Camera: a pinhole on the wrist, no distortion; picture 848 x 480 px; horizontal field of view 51.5 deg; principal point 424.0 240.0 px. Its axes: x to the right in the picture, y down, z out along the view. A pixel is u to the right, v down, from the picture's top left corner.
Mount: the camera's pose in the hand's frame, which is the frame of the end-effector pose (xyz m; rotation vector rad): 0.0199 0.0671 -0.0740 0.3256 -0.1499 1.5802
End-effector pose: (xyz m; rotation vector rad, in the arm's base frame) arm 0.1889 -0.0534 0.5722 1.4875 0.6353 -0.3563
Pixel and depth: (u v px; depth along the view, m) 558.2 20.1 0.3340
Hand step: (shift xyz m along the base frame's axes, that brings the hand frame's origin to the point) 0.1660 -0.2214 -0.0753
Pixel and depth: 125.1 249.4 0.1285
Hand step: 0.0250 -0.0301 -0.0312
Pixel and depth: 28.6 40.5 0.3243
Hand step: 0.0378 -0.1709 -0.2167
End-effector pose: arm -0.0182 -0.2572 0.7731 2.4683 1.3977 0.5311
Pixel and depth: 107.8 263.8 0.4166
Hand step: -0.0064 0.1386 -0.3177
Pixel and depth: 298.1 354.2 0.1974
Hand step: 0.0397 0.0200 -0.1012
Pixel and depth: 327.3 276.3 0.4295
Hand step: 0.0819 0.0844 -0.3211
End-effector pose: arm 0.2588 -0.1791 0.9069 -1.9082 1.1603 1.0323
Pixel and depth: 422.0 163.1 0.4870
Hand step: -0.0039 0.3056 -0.2701
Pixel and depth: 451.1 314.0 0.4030
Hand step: -0.0416 0.2687 -0.1685
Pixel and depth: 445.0 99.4 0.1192
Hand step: -0.0277 -0.0018 -0.0682
